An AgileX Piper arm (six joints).
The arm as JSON. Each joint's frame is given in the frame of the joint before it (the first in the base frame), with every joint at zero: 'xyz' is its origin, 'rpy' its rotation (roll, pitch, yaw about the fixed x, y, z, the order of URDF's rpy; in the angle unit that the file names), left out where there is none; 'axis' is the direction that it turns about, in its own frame. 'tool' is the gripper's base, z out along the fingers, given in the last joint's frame.
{
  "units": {
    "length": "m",
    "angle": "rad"
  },
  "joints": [
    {
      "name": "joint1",
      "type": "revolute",
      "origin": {
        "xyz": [
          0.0,
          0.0,
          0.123
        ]
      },
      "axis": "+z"
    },
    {
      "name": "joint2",
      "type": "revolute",
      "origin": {
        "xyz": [
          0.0,
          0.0,
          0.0
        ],
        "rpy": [
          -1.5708,
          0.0,
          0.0
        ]
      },
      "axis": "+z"
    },
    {
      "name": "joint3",
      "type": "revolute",
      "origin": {
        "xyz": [
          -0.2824,
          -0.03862,
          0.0
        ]
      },
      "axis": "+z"
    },
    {
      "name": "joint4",
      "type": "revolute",
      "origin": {
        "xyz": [
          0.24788,
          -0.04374,
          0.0
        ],
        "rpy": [
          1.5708,
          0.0,
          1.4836
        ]
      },
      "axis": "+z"
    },
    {
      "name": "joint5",
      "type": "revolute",
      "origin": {
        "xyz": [
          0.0,
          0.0,
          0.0
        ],
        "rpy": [
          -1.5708,
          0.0,
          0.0
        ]
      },
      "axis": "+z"
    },
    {
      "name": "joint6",
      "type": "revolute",
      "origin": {
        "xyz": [
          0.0,
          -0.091,
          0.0
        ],
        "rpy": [
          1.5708,
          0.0,
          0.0
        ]
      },
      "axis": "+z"
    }
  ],
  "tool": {
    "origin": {
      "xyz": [
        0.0,
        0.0,
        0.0
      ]
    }
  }
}
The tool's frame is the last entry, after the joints.
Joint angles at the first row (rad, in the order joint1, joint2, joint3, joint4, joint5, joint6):
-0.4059 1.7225 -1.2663 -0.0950 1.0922 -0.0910
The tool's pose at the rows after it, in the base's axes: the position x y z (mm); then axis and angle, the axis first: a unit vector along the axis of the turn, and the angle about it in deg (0 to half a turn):
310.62 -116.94 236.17 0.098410 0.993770 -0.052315 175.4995
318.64 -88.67 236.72 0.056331 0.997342 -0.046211 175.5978
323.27 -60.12 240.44 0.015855 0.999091 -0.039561 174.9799
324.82 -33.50 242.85 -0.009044 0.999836 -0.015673 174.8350
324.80 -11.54 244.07 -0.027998 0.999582 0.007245 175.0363
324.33 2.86 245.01 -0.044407 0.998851 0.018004 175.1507
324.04 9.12 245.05 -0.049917 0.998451 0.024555 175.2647
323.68 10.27 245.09 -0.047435 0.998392 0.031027 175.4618
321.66 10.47 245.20 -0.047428 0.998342 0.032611 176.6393
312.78 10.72 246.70 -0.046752 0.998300 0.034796 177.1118
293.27 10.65 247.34 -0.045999 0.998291 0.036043 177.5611
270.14 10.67 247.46 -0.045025 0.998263 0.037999 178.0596
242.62 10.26 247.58 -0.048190 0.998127 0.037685 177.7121
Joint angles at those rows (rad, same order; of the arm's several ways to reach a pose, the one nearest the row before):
-0.3373 1.7225 -1.2663 -0.0930 1.1022 -0.1021
-0.2506 1.7204 -1.2662 -0.0845 1.1119 -0.1038
-0.1659 1.7087 -1.2663 -0.0723 1.1180 -0.1057
-0.0968 1.7005 -1.2663 -0.0239 1.1309 -0.1057
-0.0412 1.6964 -1.2663 0.0225 1.1425 -0.1057
-0.0024 1.6941 -1.2670 0.0437 1.1483 -0.1075
0.0135 1.6941 -1.2670 0.0570 1.1506 -0.1075
0.0136 1.6941 -1.2670 0.0707 1.1546 -0.1075
0.0136 1.6934 -1.2670 0.0727 1.1760 -0.1075
0.0136 1.6645 -1.2361 0.0769 1.1825 -0.1075
0.0135 1.6001 -1.1596 0.0795 1.1783 -0.1075
0.0136 1.5236 -1.0723 0.0835 1.1764 -0.1075
0.0135 1.4261 -0.9706 0.0835 1.1664 -0.1144

